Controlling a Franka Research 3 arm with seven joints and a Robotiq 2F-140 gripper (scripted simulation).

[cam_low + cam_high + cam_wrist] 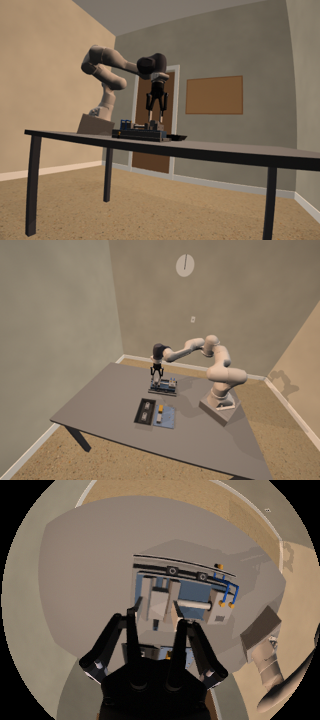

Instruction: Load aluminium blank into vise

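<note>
Right now the vise is 10 cm below my hand and 7 cm behind it. From my hand the other things lie so: brass blank (28 cm to the left, 11 cm below, 8 cm behind).
</note>
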